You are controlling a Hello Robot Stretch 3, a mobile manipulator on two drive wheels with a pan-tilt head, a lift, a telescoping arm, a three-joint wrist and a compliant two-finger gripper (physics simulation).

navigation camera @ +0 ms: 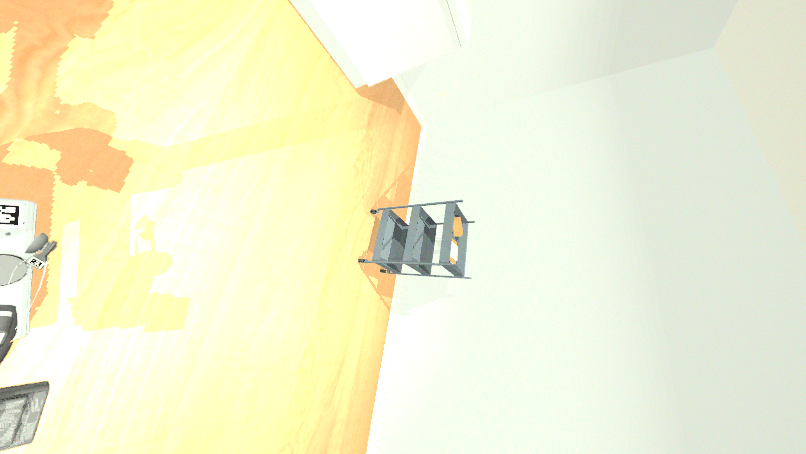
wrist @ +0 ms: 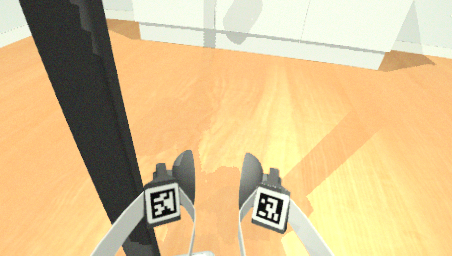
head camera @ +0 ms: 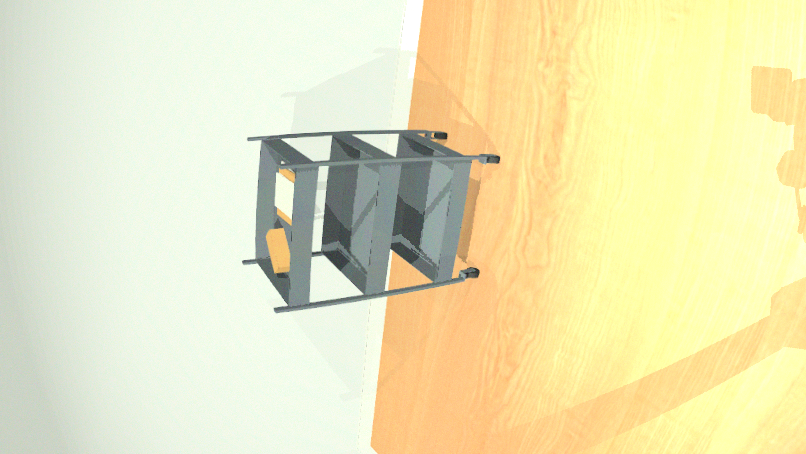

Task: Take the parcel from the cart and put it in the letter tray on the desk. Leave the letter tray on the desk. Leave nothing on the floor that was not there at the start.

same spot on grey metal cart: [head camera: 413, 204] = [navigation camera: 396, 241]
same spot on white drawer cabinet: [wrist: 361, 41] = [navigation camera: 356, 59]
